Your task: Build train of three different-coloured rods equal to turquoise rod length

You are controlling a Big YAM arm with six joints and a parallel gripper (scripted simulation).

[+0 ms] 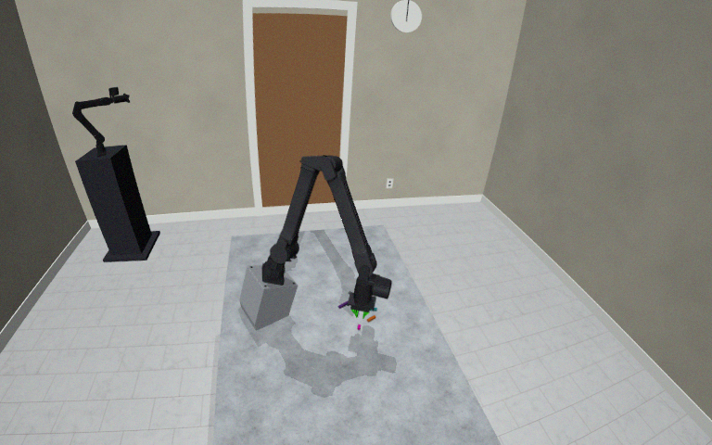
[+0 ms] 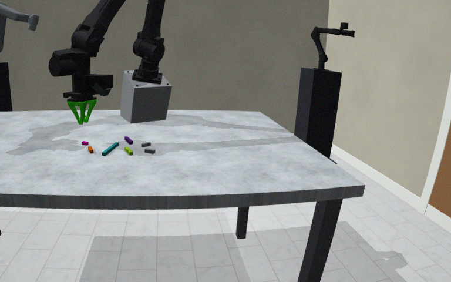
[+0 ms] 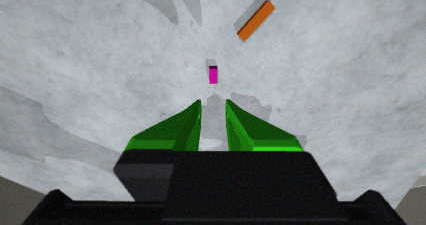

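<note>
My hand is 7 cm above the magenta rod. Round my hand: purple rod: 4 cm behind, 14 cm to the left, 7 cm below; then turquoise rod: 5 cm ahead, 10 cm to the left, 7 cm below; then orange rod: 6 cm ahead, 4 cm to the left, 7 cm below.
</note>
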